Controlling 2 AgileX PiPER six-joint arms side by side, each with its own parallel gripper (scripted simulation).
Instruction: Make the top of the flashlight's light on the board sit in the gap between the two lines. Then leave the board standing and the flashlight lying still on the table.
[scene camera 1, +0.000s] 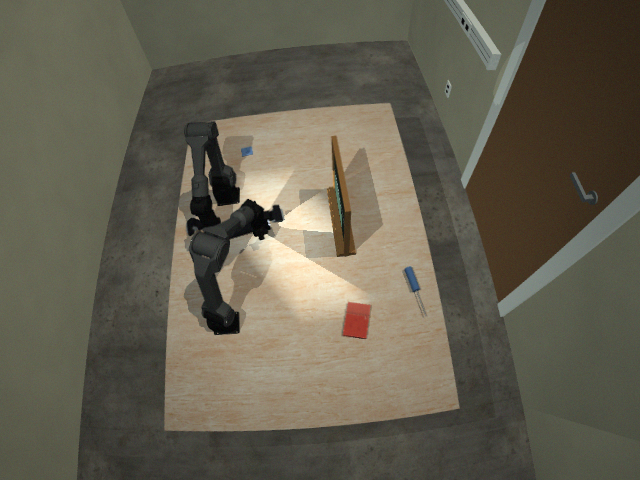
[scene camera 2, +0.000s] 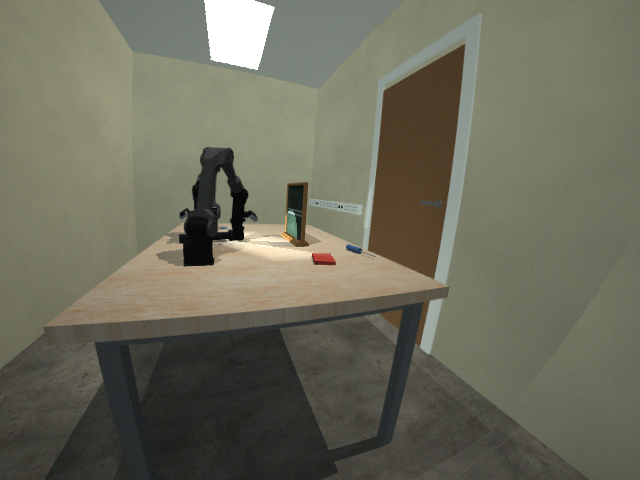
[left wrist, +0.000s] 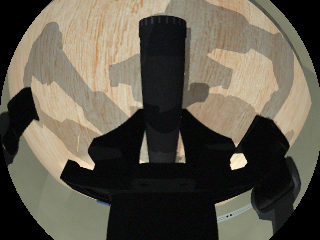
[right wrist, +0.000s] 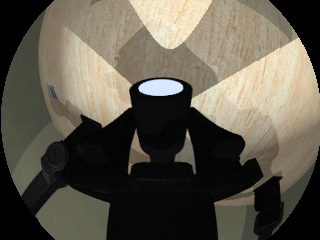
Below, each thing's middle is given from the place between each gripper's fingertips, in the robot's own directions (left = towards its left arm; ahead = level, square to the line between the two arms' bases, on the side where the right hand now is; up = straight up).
The framed board (scene camera 1: 339, 204) is 310 mm ahead of my right hand and 130 mm above it. Round my right hand: red block (scene camera 1: 357, 315) (320 mm ahead, 400 mm to the right, 20 mm below).
My left gripper is now 47 cm short of the framed board, 13 cm below it and 2 cm to the right of it. From my left hand the other things lie so: red block: 48 cm ahead, 37 cm to the right, 2 cm below.
